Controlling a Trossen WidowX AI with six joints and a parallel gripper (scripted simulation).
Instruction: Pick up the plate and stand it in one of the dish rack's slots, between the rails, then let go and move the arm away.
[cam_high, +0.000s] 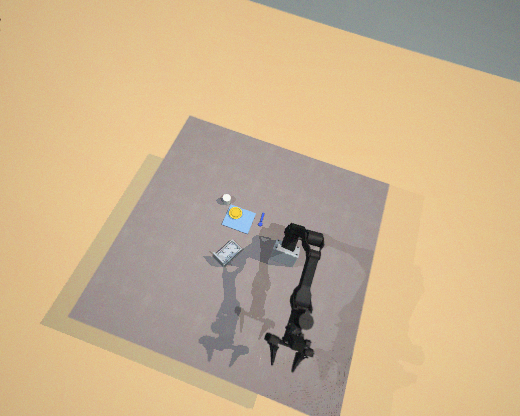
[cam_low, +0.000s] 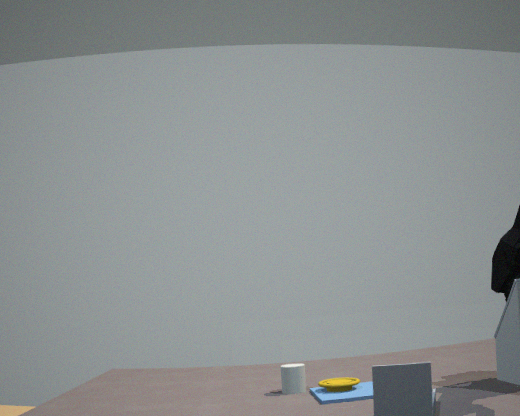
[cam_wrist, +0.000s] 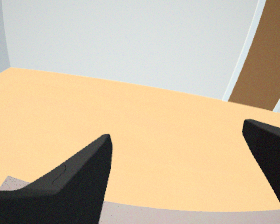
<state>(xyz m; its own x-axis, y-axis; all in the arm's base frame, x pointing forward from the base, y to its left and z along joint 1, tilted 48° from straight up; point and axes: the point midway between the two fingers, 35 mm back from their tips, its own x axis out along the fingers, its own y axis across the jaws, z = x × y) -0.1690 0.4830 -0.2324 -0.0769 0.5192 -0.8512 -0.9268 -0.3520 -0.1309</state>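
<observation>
The yellow plate is 490 mm ahead of my gripper tip, 620 mm to the right of it and 310 mm below it. Round my gripper tip: light blue mat: 460 mm ahead, 610 mm to the right, 330 mm below; blue spoon: 350 mm ahead, 650 mm to the right, 330 mm below; grey dish rack: 430 mm ahead, 400 mm to the right, 310 mm below.
</observation>
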